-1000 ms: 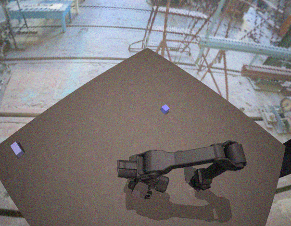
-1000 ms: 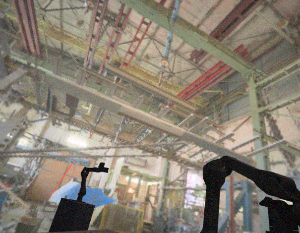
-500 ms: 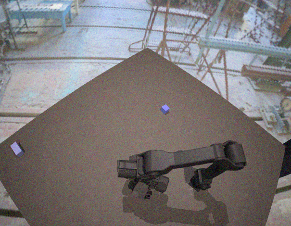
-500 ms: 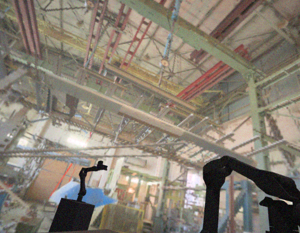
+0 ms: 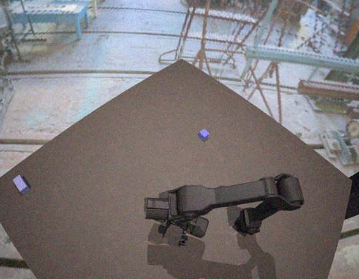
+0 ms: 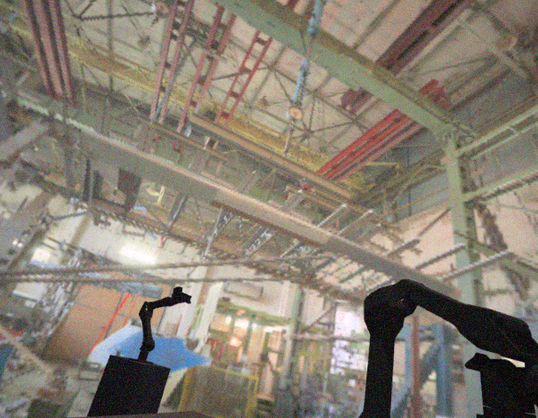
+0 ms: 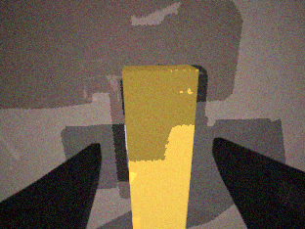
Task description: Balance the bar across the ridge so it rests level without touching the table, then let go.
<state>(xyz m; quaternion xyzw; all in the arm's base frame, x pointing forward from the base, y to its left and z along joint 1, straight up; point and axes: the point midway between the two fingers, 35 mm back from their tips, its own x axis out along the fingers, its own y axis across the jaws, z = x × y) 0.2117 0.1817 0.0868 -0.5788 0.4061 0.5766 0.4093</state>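
The yellow bar lies 3 cm to the right of my gripper tip and 1 cm ahead of it.
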